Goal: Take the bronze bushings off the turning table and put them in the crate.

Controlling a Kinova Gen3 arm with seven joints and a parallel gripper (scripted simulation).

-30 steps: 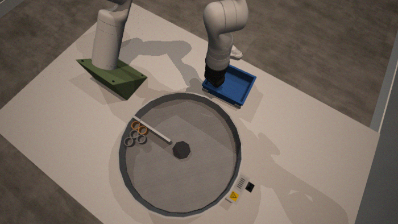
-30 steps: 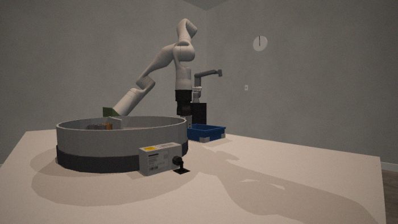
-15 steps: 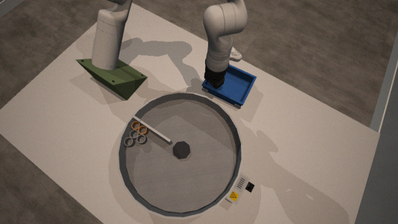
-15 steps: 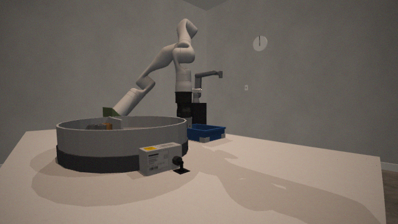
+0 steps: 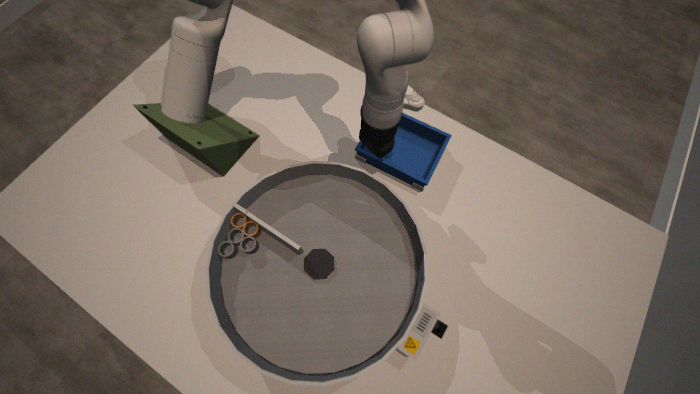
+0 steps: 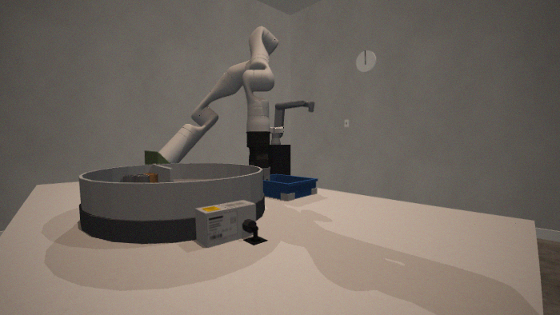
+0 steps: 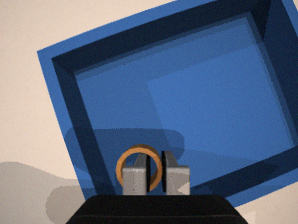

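Right now the blue crate is 3 cm ahead of my hand, 4 cm to the left of it and 2 cm below it. From my hand the other things lie so: round turning table 8 cm ahead, 30 cm to the right, 1 cm above.
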